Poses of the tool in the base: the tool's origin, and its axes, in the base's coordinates. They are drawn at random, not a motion.
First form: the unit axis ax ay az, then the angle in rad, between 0 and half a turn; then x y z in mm.
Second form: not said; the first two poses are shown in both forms.
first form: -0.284 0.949 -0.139 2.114 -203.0 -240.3 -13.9
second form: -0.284 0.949 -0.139 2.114 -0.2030 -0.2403 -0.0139
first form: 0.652 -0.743 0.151 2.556 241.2 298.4 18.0
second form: 0.652 -0.743 0.151 2.556 0.2412 0.2984 0.0180
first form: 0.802 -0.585 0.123 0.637 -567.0 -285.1 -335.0
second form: 0.802 -0.585 0.123 0.637 -0.5670 -0.2851 -0.3350
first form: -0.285 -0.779 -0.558 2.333 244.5 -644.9 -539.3
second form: -0.285 -0.779 -0.558 2.333 0.2445 -0.6449 -0.5393
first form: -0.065 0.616 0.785 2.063 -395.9 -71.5 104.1
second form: -0.065 0.616 0.785 2.063 -0.3959 -0.0715 0.1041
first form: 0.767 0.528 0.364 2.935 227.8 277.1 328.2
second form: 0.767 0.528 0.364 2.935 0.2278 0.2771 0.3282
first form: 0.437 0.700 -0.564 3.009 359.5 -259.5 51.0
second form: 0.437 0.700 -0.564 3.009 0.3595 -0.2595 0.0510
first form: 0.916 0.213 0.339 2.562 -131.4 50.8 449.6
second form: 0.916 0.213 0.339 2.562 -0.1314 0.0508 0.4496
